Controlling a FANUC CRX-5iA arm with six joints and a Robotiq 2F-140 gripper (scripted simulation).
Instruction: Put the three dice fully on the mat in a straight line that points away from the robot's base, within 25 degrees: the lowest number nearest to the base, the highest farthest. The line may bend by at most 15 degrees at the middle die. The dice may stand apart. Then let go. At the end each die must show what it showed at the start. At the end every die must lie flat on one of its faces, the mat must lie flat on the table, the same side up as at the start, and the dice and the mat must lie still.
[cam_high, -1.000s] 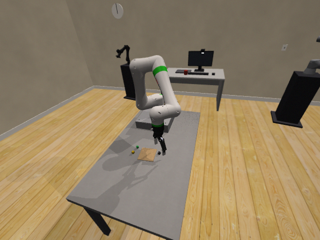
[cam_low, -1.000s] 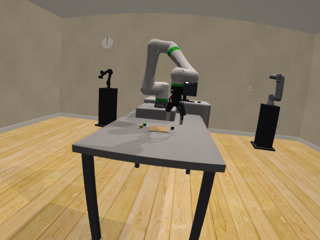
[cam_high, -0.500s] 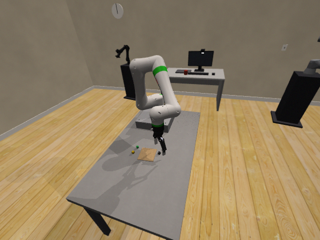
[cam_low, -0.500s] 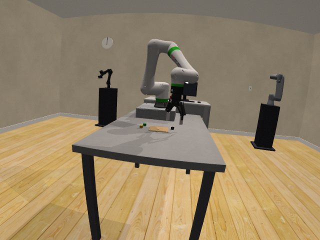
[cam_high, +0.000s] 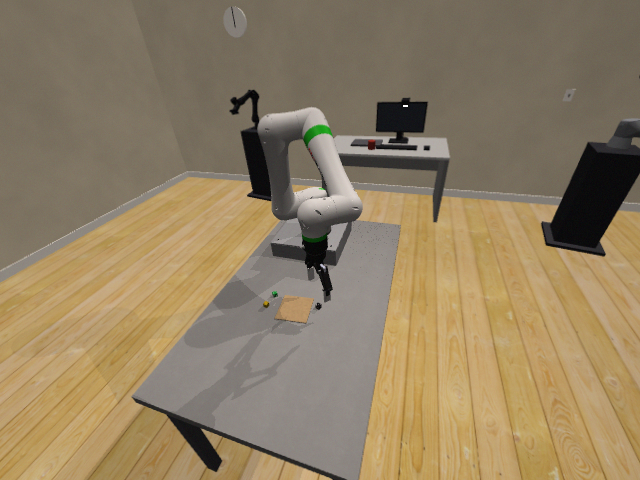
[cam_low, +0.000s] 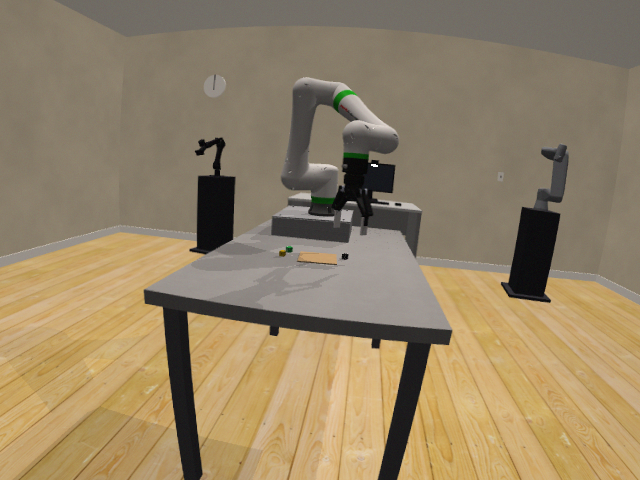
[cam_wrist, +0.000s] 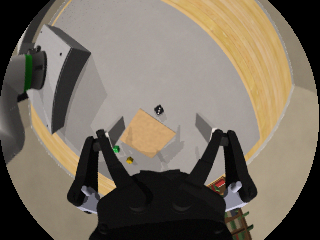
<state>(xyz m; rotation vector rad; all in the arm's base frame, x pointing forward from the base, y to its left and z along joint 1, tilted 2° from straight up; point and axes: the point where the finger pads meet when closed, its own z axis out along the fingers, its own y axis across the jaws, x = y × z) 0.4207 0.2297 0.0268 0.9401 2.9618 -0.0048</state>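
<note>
Right now the yellow die is 220 mm to the right of my hand, 110 mm below it and 100 mm ahead of it. The rest, counted from my hand: tan mat: 110 mm below, 100 mm to the right, 50 mm ahead; then green die: 230 mm to the right, 110 mm below, 20 mm ahead; then black die: 110 mm below, 10 mm to the right, 10 mm ahead.
</note>
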